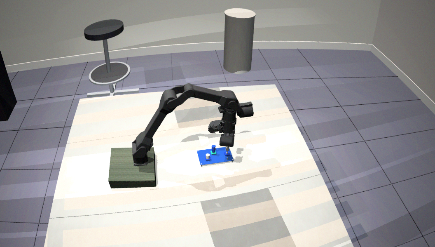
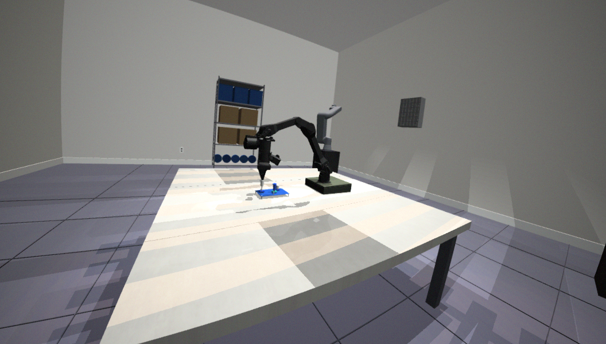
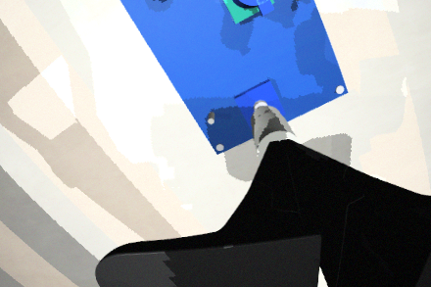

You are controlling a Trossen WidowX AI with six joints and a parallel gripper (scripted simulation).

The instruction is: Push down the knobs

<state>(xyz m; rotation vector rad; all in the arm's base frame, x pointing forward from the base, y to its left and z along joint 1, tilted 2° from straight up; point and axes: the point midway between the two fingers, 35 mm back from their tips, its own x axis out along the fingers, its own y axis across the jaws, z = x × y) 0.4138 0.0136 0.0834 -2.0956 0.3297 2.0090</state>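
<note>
Now: gripper tip 1 cm above the grey knob. Round my gripper tip: dark blue knob (6 cm behind, 3 cm below, 2 cm to the left).
</note>
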